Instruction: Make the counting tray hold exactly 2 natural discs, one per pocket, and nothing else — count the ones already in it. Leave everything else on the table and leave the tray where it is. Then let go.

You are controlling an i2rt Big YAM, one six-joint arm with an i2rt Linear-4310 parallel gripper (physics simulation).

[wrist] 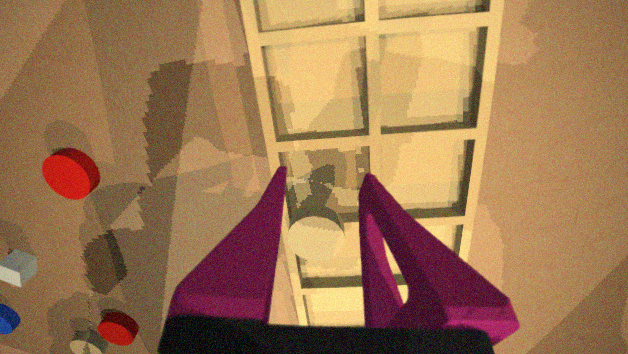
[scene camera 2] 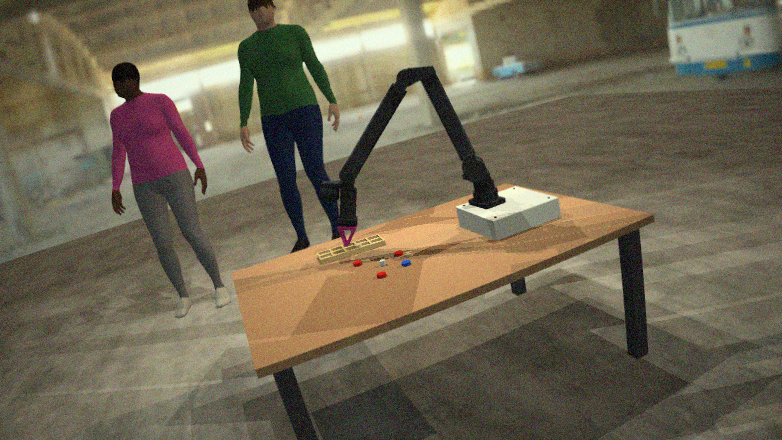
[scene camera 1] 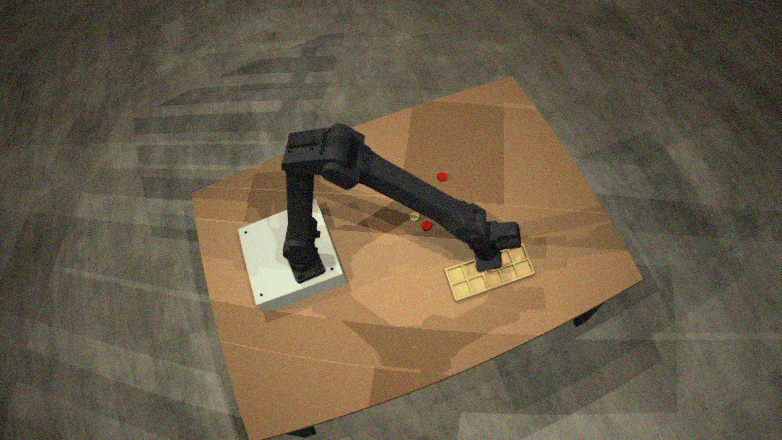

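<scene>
The pale wooden counting tray (scene camera 1: 494, 286) (scene camera 2: 328, 259) (wrist: 373, 75) has two rows of pockets. A natural disc (wrist: 316, 237) shows at its left row in the wrist view, overlapping a divider and the side rim; I cannot tell whether it lies flat in one pocket. My gripper (scene camera 2: 347, 244) (wrist: 324, 180) is partly open with nothing held, low over the tray; its tips are just ahead of that disc in the wrist view. In scene camera 1 the arm hides the fingers and part of the tray. Another natural disc (scene camera 1: 414, 216) (scene camera 2: 407, 253) (wrist: 86, 345) lies on the table.
A red disc (scene camera 1: 426, 225) (scene camera 2: 398, 252) (wrist: 117, 327) lies beside the table's natural disc. Another red disc (scene camera 2: 357, 263) (wrist: 70, 173) is nearer the tray, a third red disc (scene camera 1: 441, 176) (scene camera 2: 381, 274) farther off. A blue disc (scene camera 2: 405, 263) (wrist: 7, 319) and grey cube (scene camera 2: 382, 262) (wrist: 18, 268) lie nearby.
</scene>
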